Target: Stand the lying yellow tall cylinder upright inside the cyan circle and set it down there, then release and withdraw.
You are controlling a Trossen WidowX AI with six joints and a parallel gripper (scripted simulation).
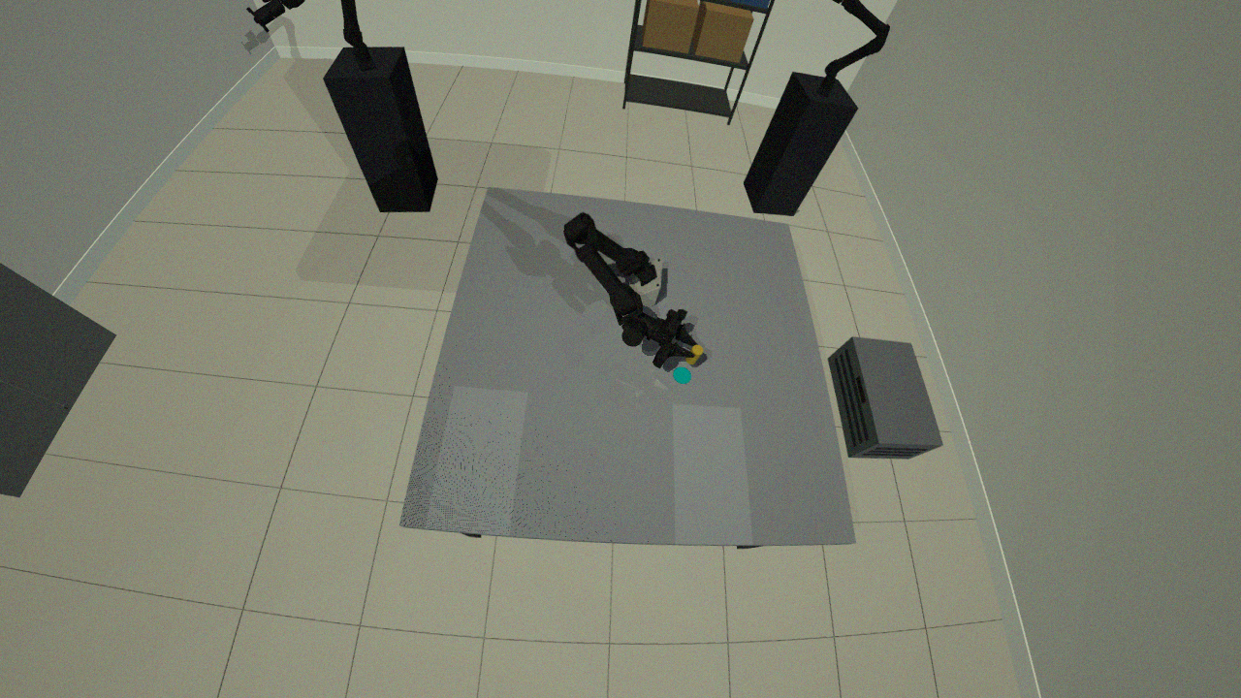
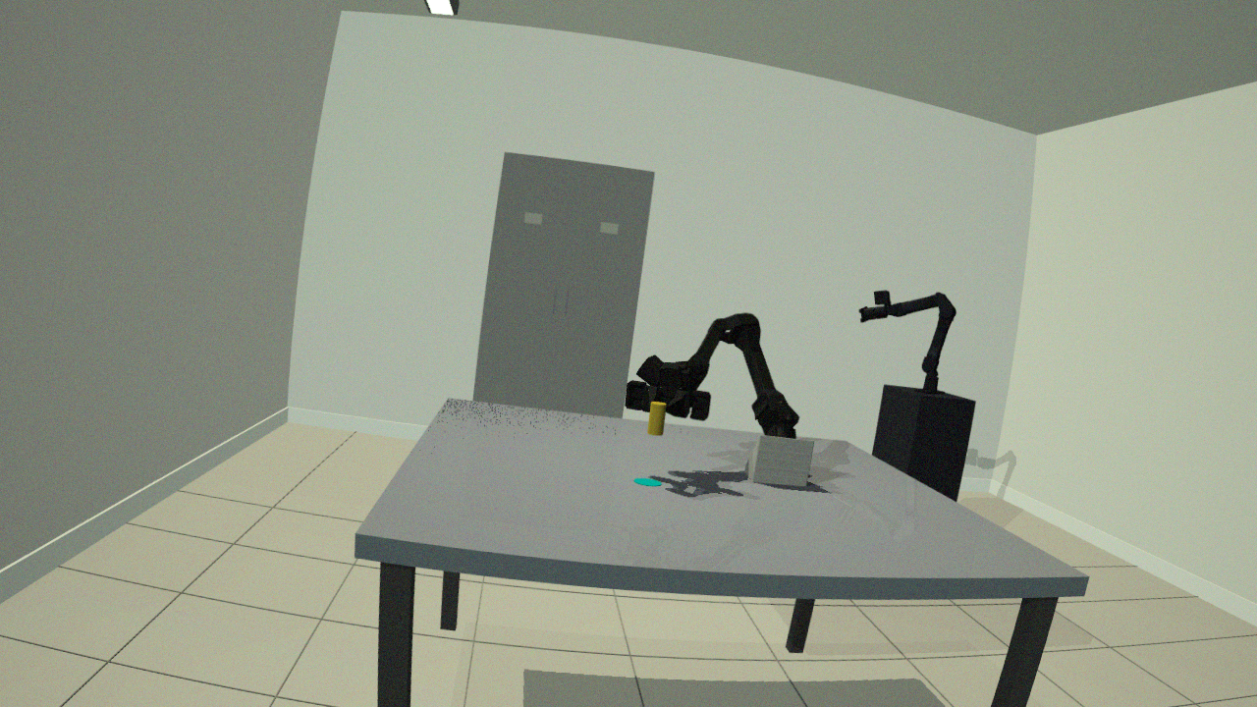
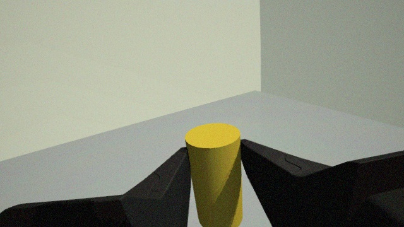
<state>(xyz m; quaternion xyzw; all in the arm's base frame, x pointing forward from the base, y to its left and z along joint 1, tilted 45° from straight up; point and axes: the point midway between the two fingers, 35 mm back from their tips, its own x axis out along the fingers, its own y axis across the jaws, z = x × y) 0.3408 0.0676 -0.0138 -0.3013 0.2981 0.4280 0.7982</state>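
The cyan circle lies 160 mm below my gripper tip. From my gripper tip the other things lie so: yellow tall cylinder (20 mm below).
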